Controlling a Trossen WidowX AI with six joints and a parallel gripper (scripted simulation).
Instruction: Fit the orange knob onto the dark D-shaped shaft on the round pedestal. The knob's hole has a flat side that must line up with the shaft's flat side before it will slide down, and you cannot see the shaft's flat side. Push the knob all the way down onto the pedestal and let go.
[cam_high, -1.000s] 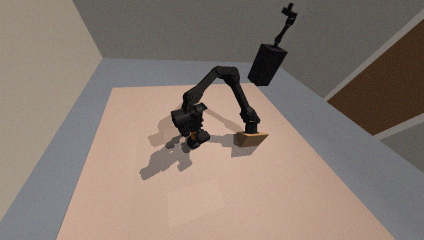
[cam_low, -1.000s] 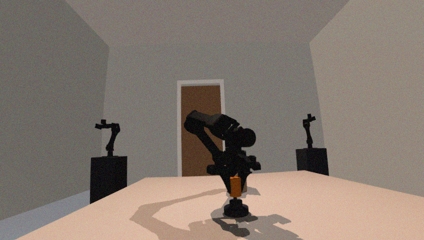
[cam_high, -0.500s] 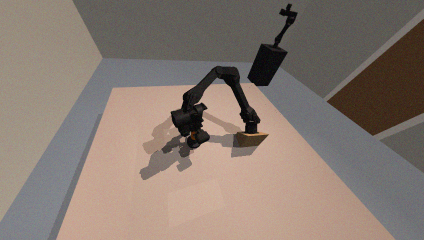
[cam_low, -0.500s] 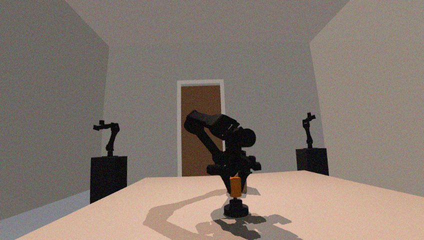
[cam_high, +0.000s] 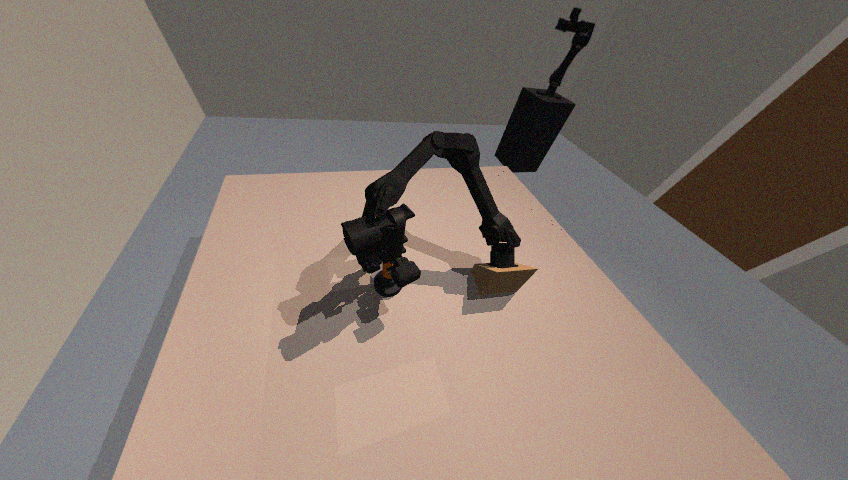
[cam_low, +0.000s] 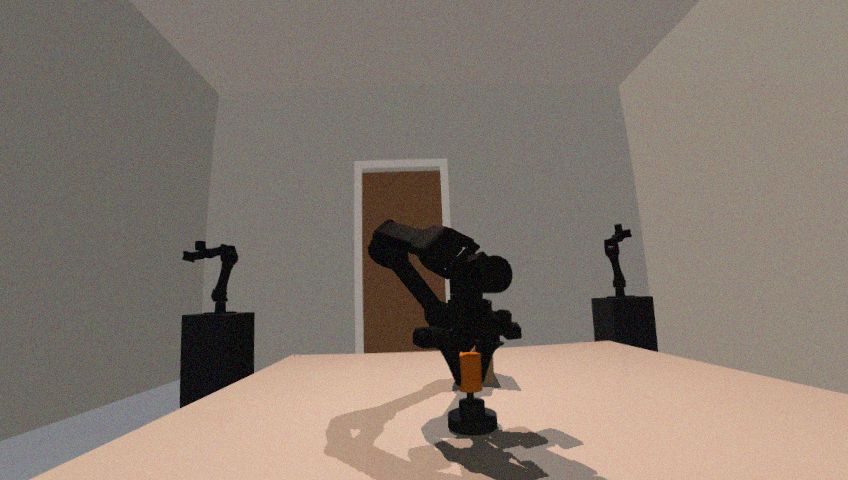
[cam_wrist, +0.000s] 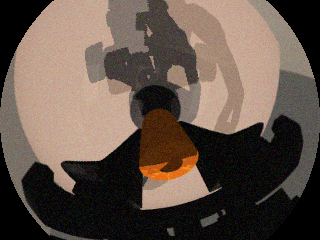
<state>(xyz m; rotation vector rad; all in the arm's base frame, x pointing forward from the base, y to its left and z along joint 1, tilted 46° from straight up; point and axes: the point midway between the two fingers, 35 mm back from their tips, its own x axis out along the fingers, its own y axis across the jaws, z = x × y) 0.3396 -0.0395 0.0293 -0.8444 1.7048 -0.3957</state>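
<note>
My gripper tip is 20 mm below the orange knob. The rest, counted from my gripper tip: pedestal: 40 mm below.
</note>
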